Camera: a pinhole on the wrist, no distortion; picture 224 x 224 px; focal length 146.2 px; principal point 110.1 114.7 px. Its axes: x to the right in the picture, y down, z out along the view. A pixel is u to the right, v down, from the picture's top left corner.
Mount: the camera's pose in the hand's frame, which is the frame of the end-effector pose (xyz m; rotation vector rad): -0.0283 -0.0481 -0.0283 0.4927 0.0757 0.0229
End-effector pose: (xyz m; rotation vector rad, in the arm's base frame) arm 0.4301 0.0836 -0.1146 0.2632 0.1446 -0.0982
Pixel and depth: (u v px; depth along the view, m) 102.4 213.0 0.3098
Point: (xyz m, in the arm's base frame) 0.4524 -0.0170 0.2139
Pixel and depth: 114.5 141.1 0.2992
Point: 0.4512 -0.1214 0.0971
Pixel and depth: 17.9 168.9 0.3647
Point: 0.2393 -0.1033 0.2481
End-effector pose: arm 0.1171 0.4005 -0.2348 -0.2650 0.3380 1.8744
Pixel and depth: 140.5 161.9 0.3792
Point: 0.1960 0.6344 0.0594
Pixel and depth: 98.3 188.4 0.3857
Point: 0.1772 0.5379 0.1469
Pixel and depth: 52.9 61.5 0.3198
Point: 0.4450 0.4550 -0.0296
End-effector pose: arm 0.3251 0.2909 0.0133 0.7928 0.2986 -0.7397
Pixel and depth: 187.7 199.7 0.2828
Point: 0.3987 -0.0047 0.1200
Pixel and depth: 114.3 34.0 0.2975
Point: 0.0915 0.0183 -0.0625
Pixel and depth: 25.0 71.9 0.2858
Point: 0.0137 0.1074 0.0899
